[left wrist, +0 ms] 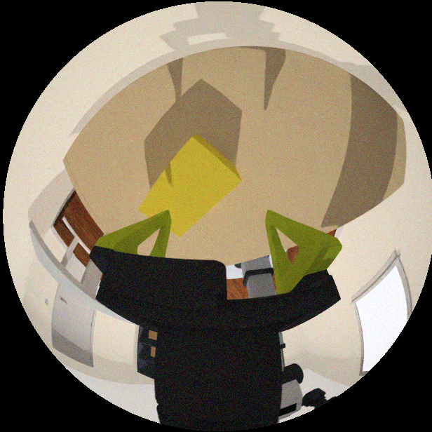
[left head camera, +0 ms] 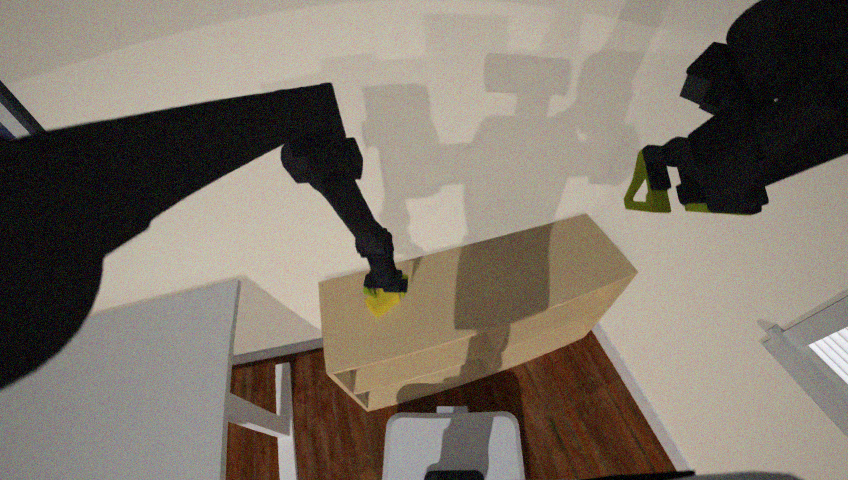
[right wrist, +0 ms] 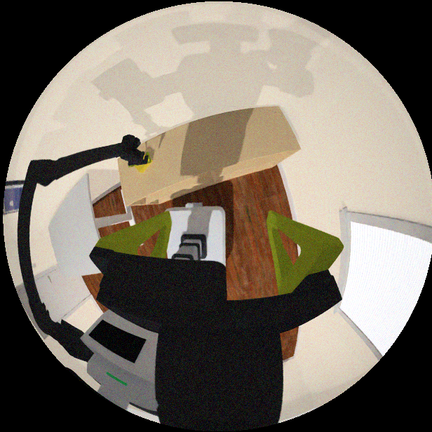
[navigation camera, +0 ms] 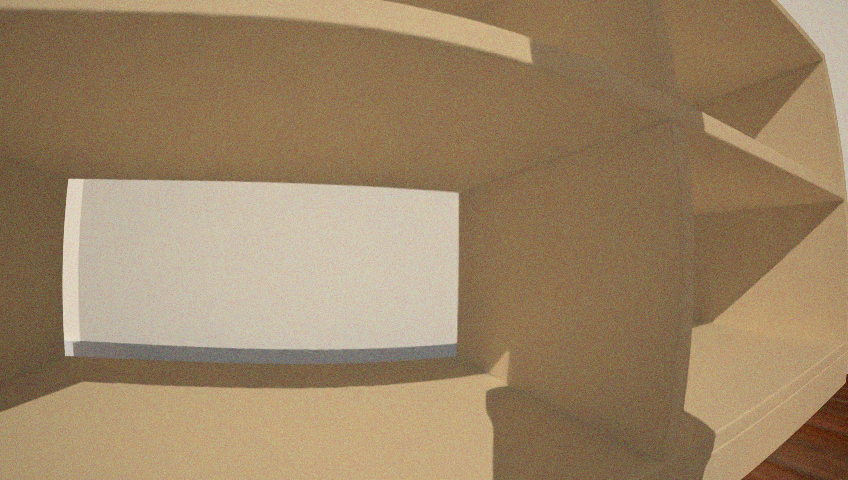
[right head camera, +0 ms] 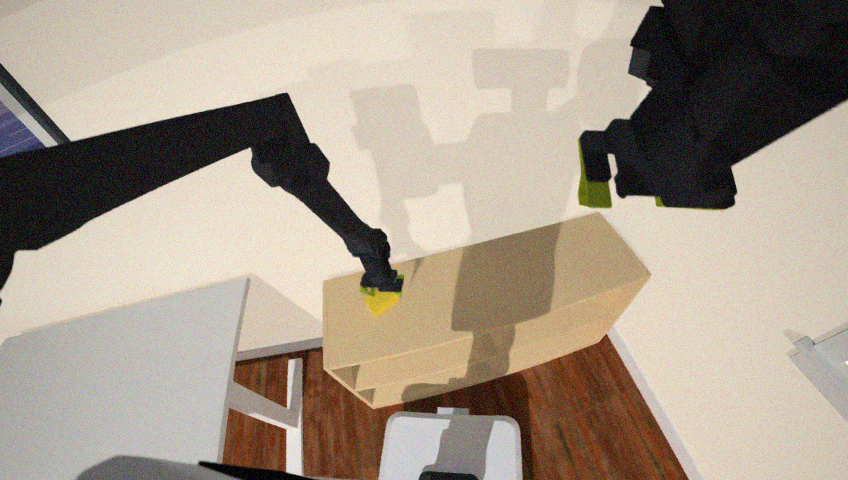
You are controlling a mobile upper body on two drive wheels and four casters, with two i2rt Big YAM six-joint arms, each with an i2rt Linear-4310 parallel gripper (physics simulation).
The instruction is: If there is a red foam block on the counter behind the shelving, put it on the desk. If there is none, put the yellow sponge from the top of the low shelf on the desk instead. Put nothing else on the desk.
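Places are measured from the left arm's base along level axes (x right, y back, z down), in metres.
Where they show: left gripper, fingertip midpoint: (left head camera: 390, 296) (right head camera: 387, 295); right gripper, fingertip midpoint: (left head camera: 656, 204) (right head camera: 619, 200).
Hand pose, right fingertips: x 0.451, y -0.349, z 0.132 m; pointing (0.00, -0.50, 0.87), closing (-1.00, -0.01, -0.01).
Each offset is from my right fingertips to the top centre of the thing. Level surfaces: height alone.
The yellow sponge @(dx -0.469, dy -0.270, dz +0.623 m) (left head camera: 382, 304) (right head camera: 380, 304) (left wrist: 192, 185) (right wrist: 143, 168) is on the top of the low wooden shelf @(dz +0.668 m) (left head camera: 583, 249) (right head camera: 595, 249) (left wrist: 305, 150) (right wrist: 270, 130), near its left end. My left gripper (left head camera: 385, 290) (right head camera: 382, 290) (left wrist: 217, 215) is open and empty above the shelf top, close to the sponge. In the left wrist view the sponge lies mostly left of the middle of the finger gap, partly behind the left-hand fingertip. My right gripper (left head camera: 676, 208) (right head camera: 631, 205) (right wrist: 218, 216) is open and empty, raised to the right. No red foam block shows.
A pale grey table top @(dz +0.558 m) (left head camera: 160, 368) (right head camera: 130, 380) (right wrist: 77, 220), apparently the desk, stands left of the shelf. My base (left head camera: 410, 446) (right head camera: 407, 446) is in front of the shelf. The navigation camera shows the shelf's upright divider @(dx -0.100, dy -0.367, dz +0.953 m) (navigation camera: 583, 249) close up. Walls stand behind and to the right.
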